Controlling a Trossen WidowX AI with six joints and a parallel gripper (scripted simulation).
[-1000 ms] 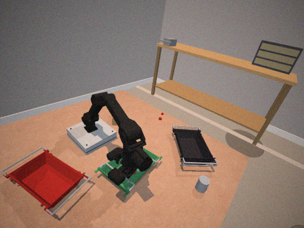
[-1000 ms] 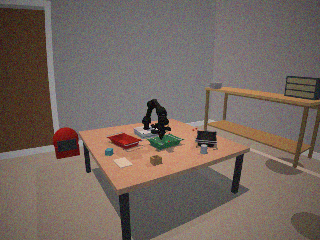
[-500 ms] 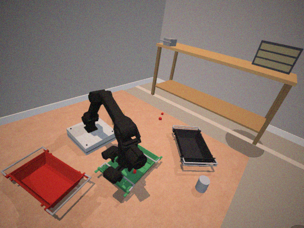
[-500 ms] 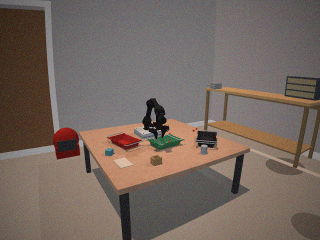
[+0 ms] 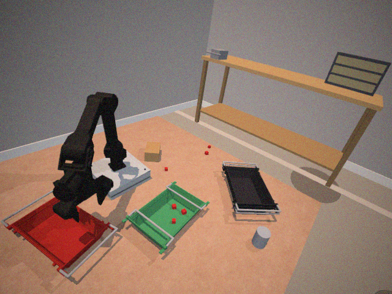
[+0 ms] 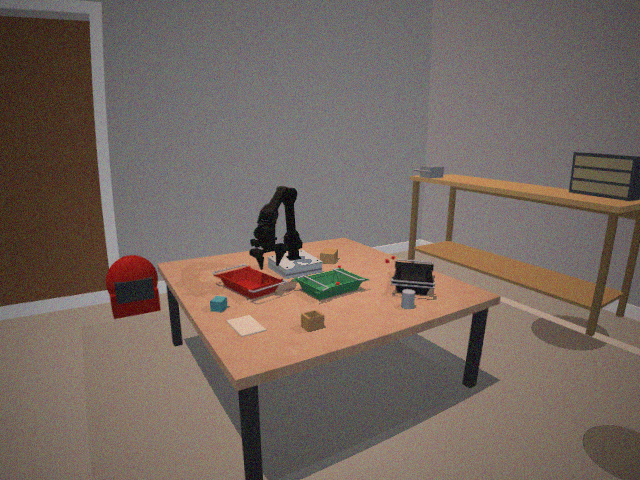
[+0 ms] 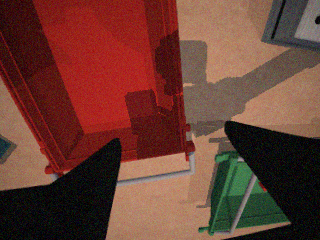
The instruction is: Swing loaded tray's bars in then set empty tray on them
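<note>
The red tray is 90 mm to the right of my gripper tip, 60 mm below it and 50 mm behind it. Round my gripper tip: tan box: 460 mm to the left, 300 mm behind, 80 mm below; then white card: 330 mm ahead, 210 mm to the right, 110 mm below; then teal cube: 270 mm to the right, 130 mm ahead, 90 mm below.
</note>
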